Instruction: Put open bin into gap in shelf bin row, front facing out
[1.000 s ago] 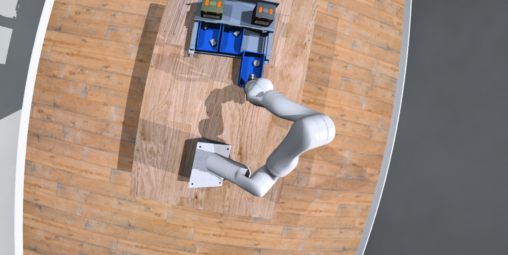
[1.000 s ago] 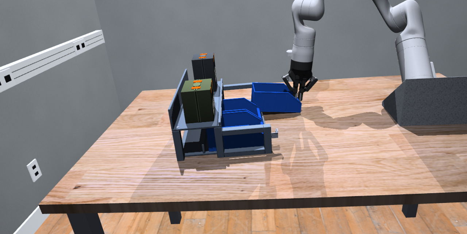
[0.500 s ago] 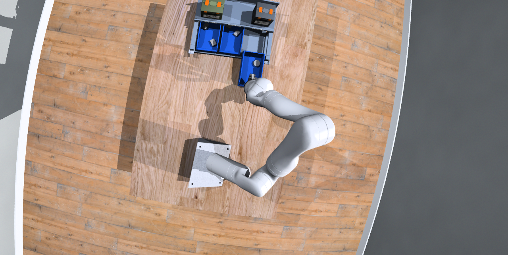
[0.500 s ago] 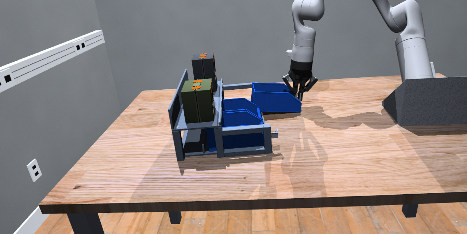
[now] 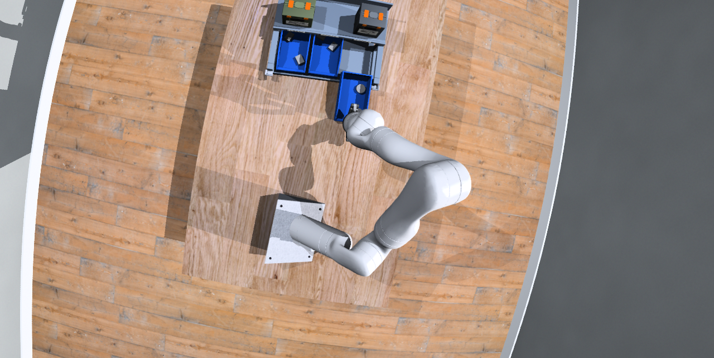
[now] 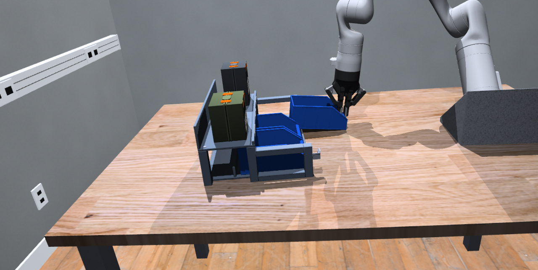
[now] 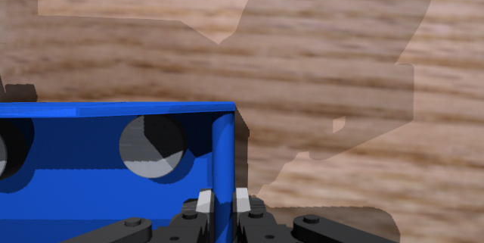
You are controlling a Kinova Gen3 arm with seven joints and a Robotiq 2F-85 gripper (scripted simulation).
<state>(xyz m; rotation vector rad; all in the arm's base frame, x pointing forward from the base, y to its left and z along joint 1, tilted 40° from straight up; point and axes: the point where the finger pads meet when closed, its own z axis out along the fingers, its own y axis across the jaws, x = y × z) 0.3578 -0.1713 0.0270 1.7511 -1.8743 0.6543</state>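
My hand is 12 cm short of the round grey part, 3 cm to the left of it and 1 cm above it. The rest, counted from my hand: green box: 34 cm ahead, 20 cm to the left, 11 cm above; dark box: 33 cm ahead, 3 cm to the right, 12 cm above; shelf: 27 cm ahead, 10 cm to the left, 3 cm above.
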